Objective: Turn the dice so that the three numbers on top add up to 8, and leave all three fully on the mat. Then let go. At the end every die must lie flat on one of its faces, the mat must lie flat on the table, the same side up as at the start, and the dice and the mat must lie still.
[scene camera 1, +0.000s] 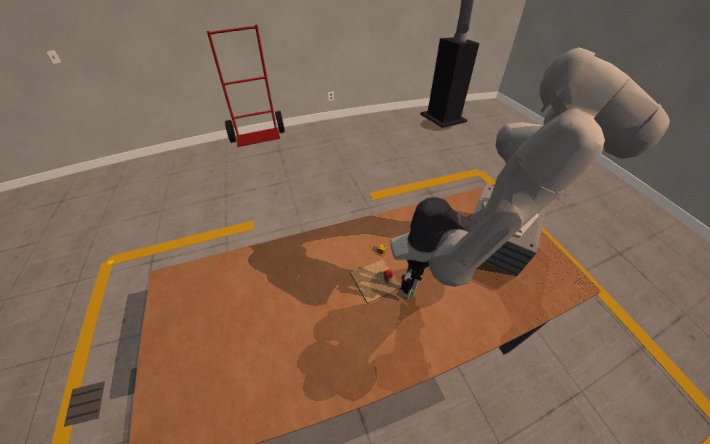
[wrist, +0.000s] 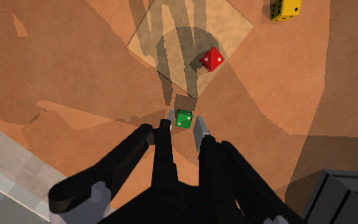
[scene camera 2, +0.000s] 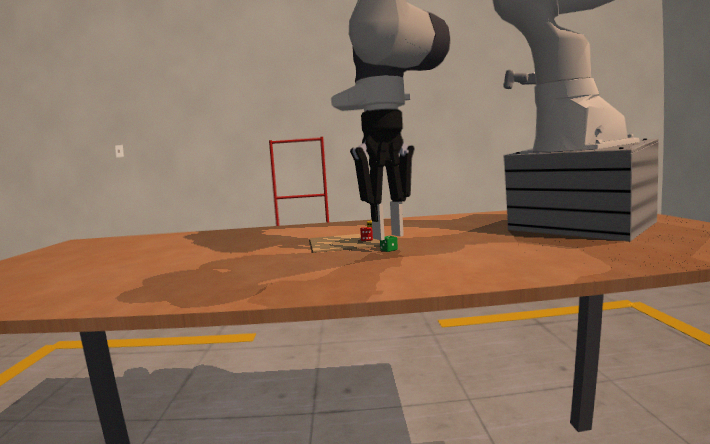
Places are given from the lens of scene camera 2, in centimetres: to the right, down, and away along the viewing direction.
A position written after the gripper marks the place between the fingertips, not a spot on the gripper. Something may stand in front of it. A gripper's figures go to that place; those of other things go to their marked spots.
gripper (scene camera 2: pixel 388 237): 6, 3, 74
tan mat (scene camera 2: pixel 343 242): -2, 4, 82
